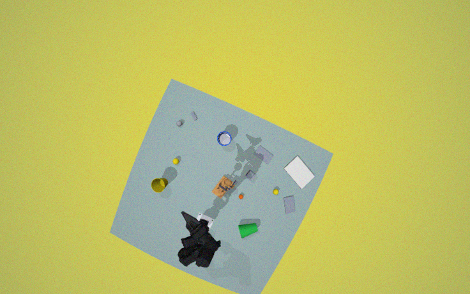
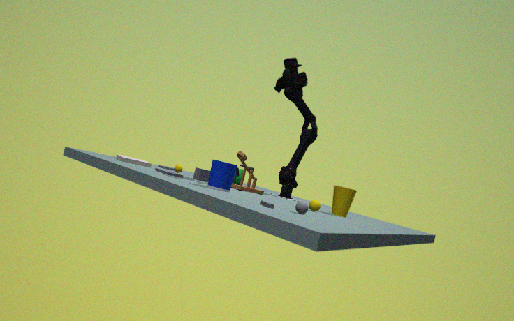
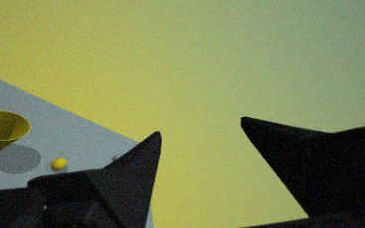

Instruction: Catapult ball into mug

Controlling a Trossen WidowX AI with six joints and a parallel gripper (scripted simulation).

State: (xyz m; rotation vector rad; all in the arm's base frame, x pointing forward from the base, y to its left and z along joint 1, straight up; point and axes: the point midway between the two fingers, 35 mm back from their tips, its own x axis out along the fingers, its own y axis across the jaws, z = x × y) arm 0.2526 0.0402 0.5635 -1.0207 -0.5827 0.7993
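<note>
Now: the wooden catapult 50 mm ahead of my gripper tip, 150 mm to the right of it and 490 mm below it. Also, from my gripper tip: blue mug 350 mm ahead, 40 mm to the right, 540 mm below; then yellow cup 70 mm behind, 280 mm to the left, 540 mm below; then orange ball 10 mm ahead, 260 mm to the right, 550 mm below.
</note>
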